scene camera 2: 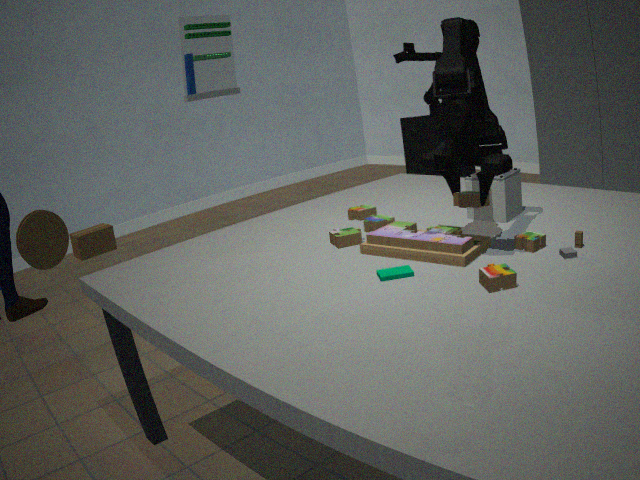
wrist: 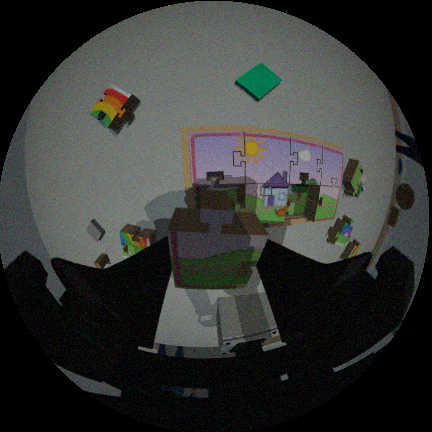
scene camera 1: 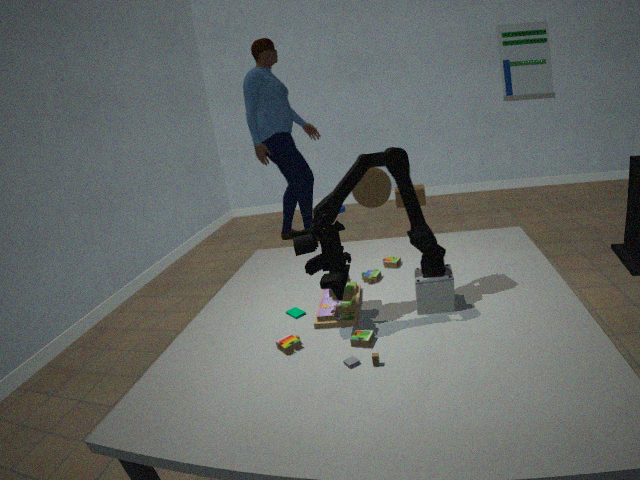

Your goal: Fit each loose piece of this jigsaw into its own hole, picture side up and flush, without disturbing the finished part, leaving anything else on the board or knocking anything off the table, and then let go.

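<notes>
My gripper is shut on a jigsaw piece with green hill, purple sky and a pink edge, held picture side up above the board's near-left part in the wrist view. The framed board bears purple sky pieces and a house; its lower-left part is shadowed and partly hidden by the held piece. Loose on the table lie a rainbow piece, a green-red piece and several others beyond the board's right end.
A green square lies beside the board. A grey block and a small brown block are near the green-red piece. A person is behind the table.
</notes>
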